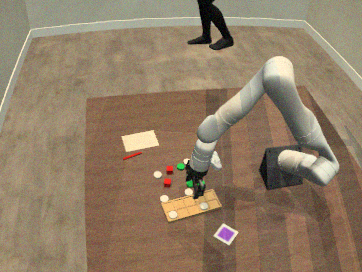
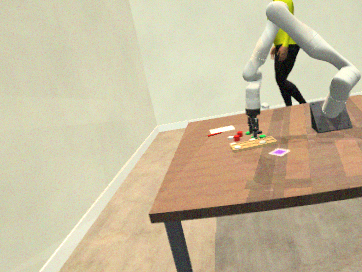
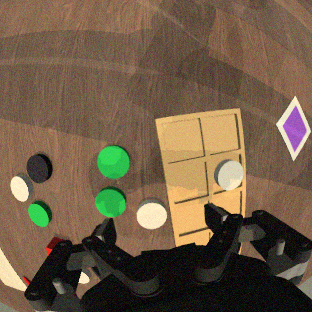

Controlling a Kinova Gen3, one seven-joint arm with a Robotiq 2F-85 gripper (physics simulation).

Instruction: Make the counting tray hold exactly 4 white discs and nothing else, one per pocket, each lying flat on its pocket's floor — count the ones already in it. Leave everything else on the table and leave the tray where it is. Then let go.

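The tan counting tray (image 1: 214, 199) (image 2: 270, 140) (image 3: 182, 135) has two rows of pockets. One white disc (image 1: 204, 206) (image 2: 262, 142) (image 3: 229, 174) lies in an outer-row pocket; another white disc (image 1: 173, 214) (image 2: 237, 147) lies in an end pocket. A white disc (image 1: 188, 191) (image 3: 151, 215) lies on the table just beside the tray. Other loose white discs are near the tray's corner (image 1: 164, 198), further left (image 1: 158, 174) and at the back (image 1: 186, 161) (image 3: 21, 188). My gripper (image 1: 198, 192) (image 2: 255, 135) (image 3: 159, 221) is open and empty, above the disc beside the tray, one finger over the tray.
Green discs (image 3: 113, 162) (image 3: 110, 202) (image 3: 40, 214) and a black disc (image 3: 39, 168) lie beside the tray. Red cubes (image 1: 169, 170) (image 1: 167, 183), a red stick (image 1: 132, 156) and a paper sheet (image 1: 140, 141) lie further off. A purple card (image 1: 226, 234) (image 2: 279, 152) (image 3: 295, 128) lies across the tray.
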